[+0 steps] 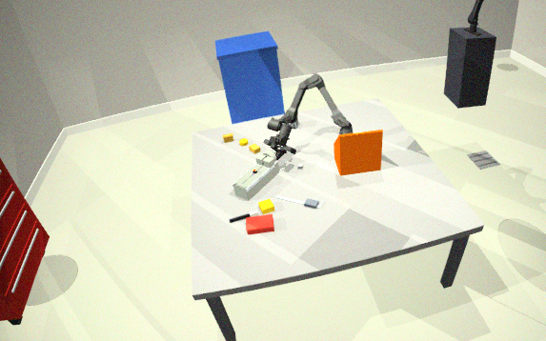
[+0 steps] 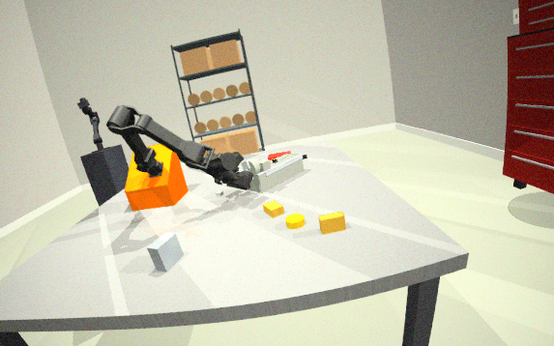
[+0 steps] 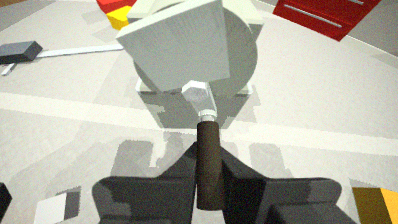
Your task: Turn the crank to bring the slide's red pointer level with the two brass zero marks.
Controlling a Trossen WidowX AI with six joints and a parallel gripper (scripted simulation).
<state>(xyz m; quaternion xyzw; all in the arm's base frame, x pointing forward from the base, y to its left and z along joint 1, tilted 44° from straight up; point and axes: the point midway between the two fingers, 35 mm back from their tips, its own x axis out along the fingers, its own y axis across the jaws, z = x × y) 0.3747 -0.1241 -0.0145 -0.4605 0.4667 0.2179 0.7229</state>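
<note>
The dark brown crank handle lies 10 mm behind my gripper tip, 10 mm to the right of it and 30 mm above it. Also, from my gripper tip: yellow block 60 mm ahead, 330 mm to the left, 20 mm below; grey cube 160 mm behind, 390 mm to the right; red pointer 100 mm ahead, 130 mm to the left, 50 mm above.
</note>
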